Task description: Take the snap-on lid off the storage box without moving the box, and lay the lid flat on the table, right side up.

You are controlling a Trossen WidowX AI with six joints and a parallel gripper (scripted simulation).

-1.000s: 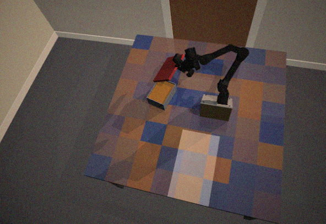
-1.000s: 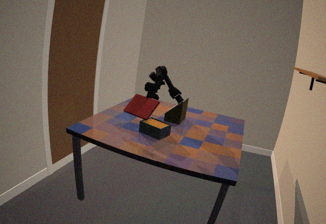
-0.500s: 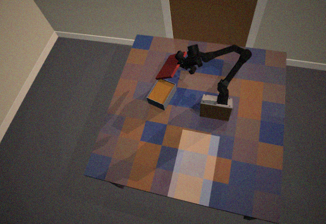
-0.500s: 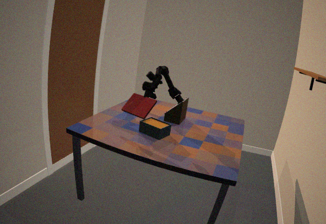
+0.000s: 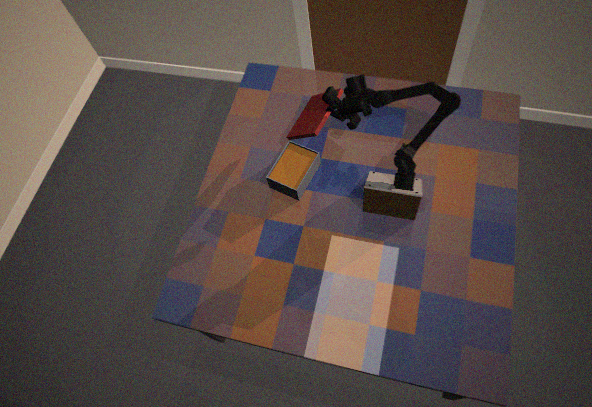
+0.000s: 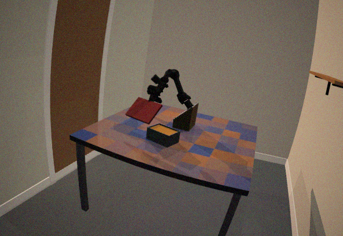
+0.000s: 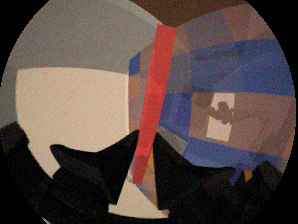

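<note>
Right now the lid is 60 mm ahead of my gripper tip, 50 mm below it and 20 mm to the right of it. From my gripper tip the other things lie so: grey-blue storage box 180 mm to the left, 180 mm below, 130 mm ahead.
</note>
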